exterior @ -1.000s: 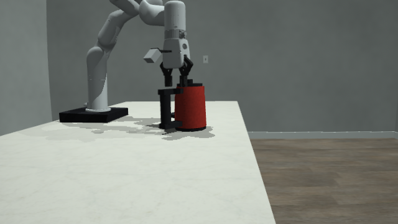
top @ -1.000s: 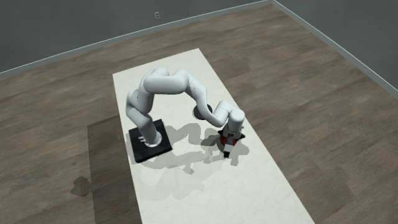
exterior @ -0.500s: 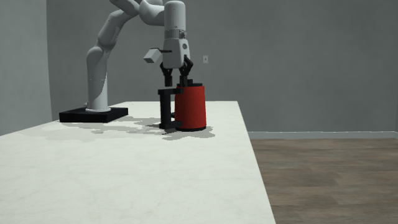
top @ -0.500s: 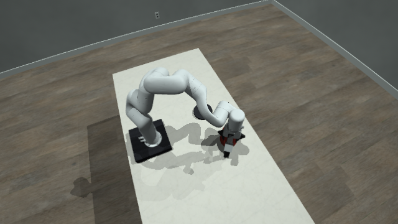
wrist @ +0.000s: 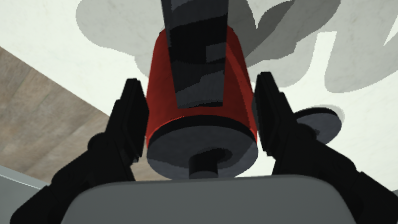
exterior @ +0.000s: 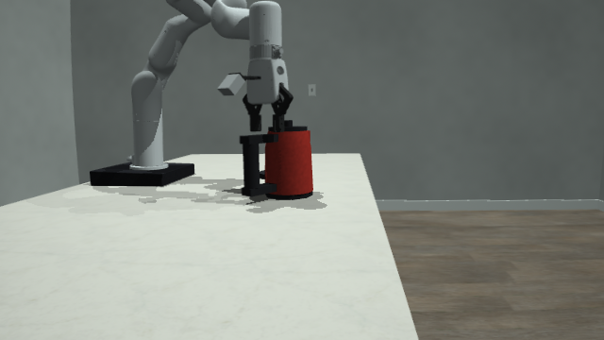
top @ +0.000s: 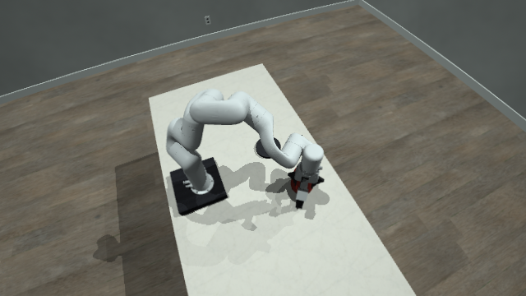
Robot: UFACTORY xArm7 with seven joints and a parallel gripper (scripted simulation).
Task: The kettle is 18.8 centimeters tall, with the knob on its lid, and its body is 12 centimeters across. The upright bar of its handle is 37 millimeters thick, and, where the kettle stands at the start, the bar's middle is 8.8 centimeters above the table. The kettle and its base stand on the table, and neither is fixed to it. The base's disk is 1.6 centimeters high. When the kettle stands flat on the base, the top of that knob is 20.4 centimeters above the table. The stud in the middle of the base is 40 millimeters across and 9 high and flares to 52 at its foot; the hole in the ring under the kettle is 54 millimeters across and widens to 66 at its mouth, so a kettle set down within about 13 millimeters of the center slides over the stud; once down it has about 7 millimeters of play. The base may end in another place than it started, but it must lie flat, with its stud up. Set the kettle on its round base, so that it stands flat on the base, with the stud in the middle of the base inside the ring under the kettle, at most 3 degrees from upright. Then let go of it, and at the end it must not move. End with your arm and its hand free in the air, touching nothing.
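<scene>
Right now my hand is 10 mm short of the red kettle, 30 mm to the right of it and 80 mm above it. Also, from my hand: round black base: 100 mm behind, 340 mm to the left, 160 mm below.
</scene>
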